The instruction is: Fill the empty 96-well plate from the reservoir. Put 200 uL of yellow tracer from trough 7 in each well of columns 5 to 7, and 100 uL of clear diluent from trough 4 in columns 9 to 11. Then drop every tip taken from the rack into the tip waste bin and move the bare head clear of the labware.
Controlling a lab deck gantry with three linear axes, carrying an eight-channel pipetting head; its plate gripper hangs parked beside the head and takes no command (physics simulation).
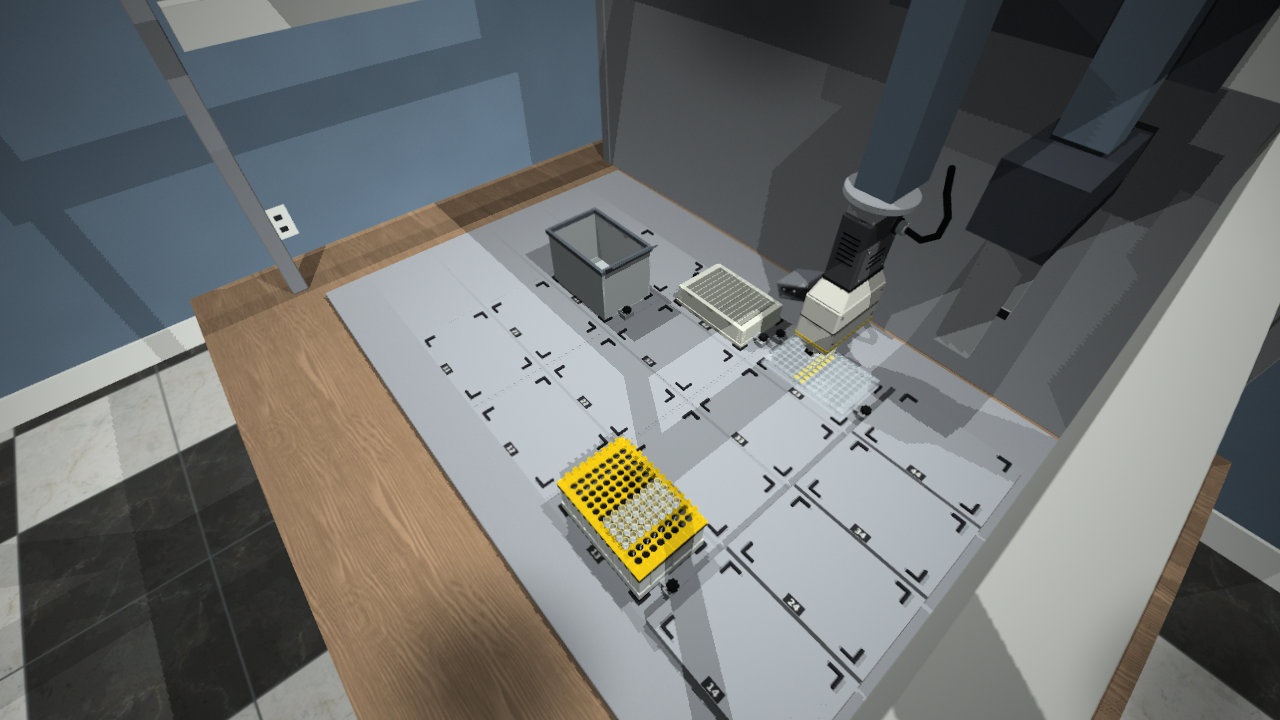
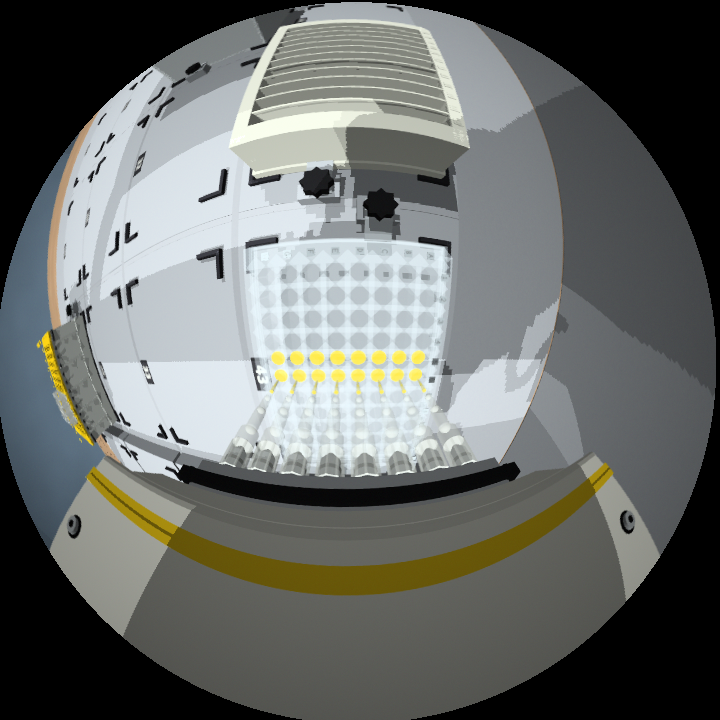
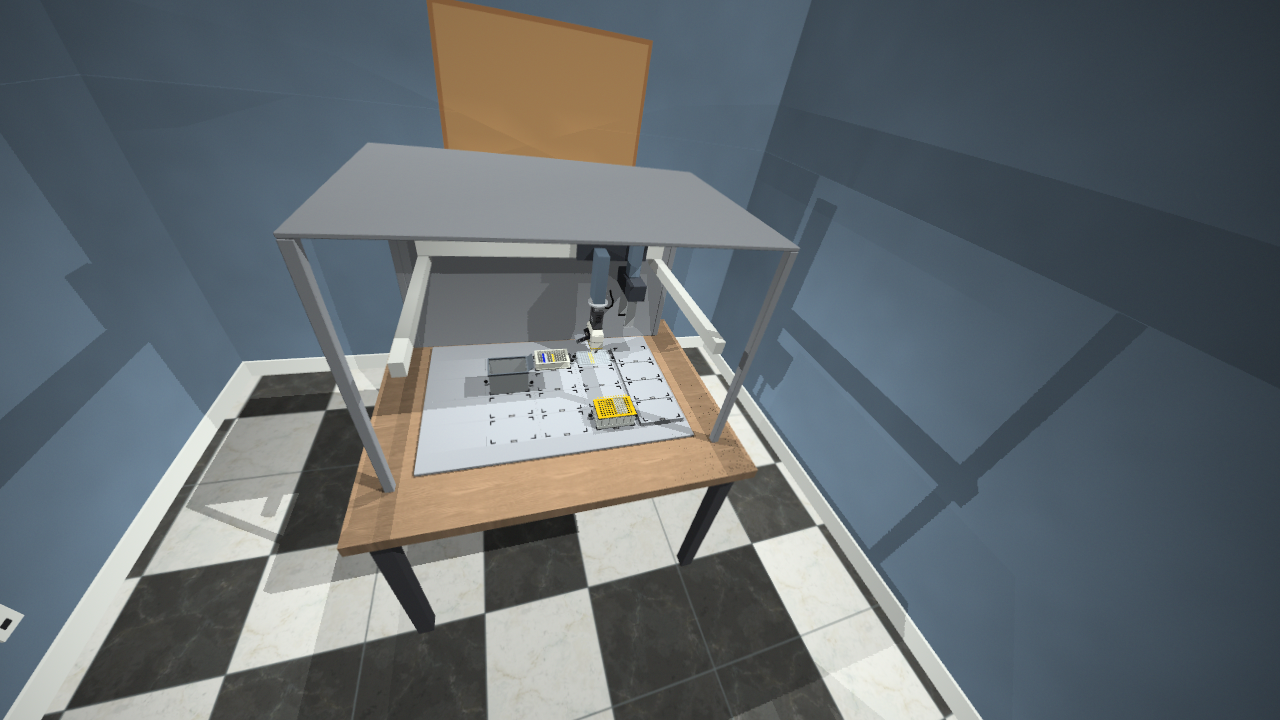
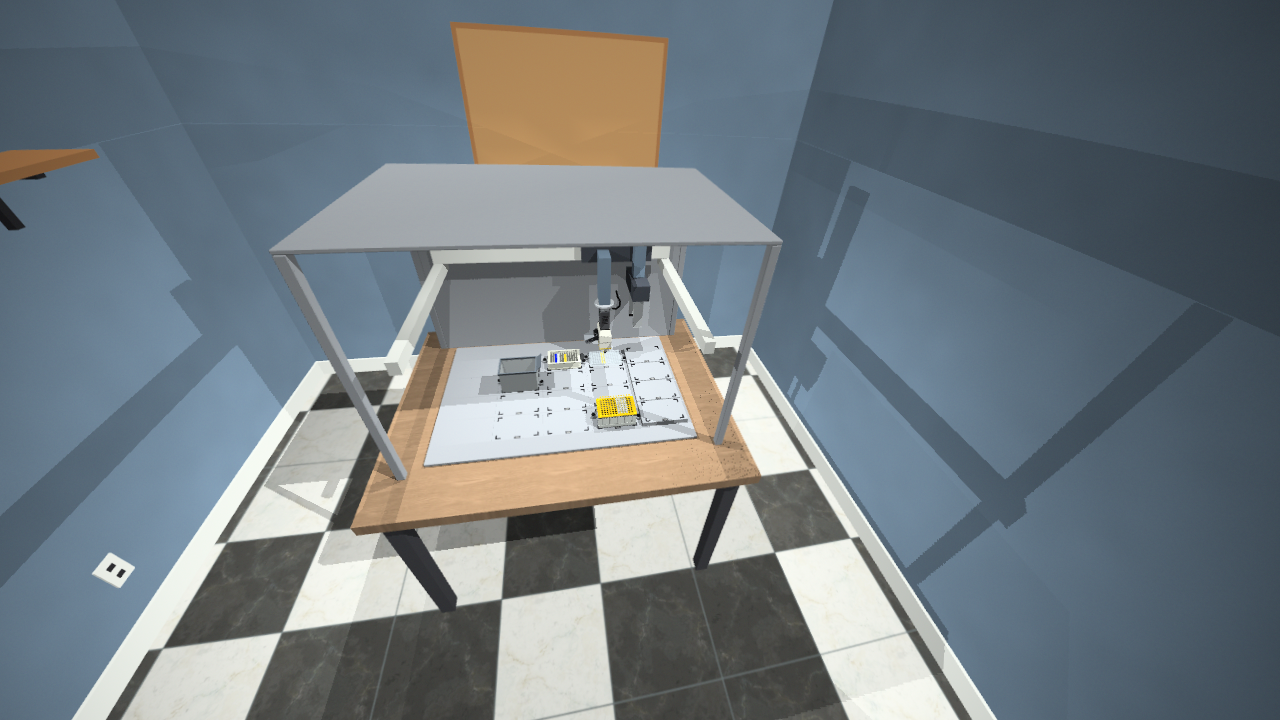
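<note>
The pipetting head [image 1: 836,313] [image 2: 349,611] [image 3: 596,338] [image 4: 605,340] is low over the 96-well plate [image 2: 345,245]. Clear tips [image 2: 335,416] hang from it, with a little yellow at their lower ends, at about the seventh column. Depth in the wells cannot be told. Columns 5 and 6 show yellow; columns 1 to 4 look unfilled. The farther columns are partly hidden by the tips. The reservoir [image 1: 760,327] [image 2: 295,151] stands beside the plate. The yellow tip rack [image 1: 640,565] [image 3: 614,420] holds several columns of clear tips among empty holes. The parked gripper [image 1: 1002,313] hangs beside the head; its finger state is unclear.
The open grey waste bin [image 1: 619,288] [image 3: 510,376] [image 4: 519,372] stands beyond the reservoir. Black clamp knobs [image 2: 316,182] [image 2: 380,204] sit between reservoir and plate. A dark box [image 1: 1060,192] hangs beside the head. Uprights [image 3: 335,358] [image 4: 344,358] stand at the table's corners.
</note>
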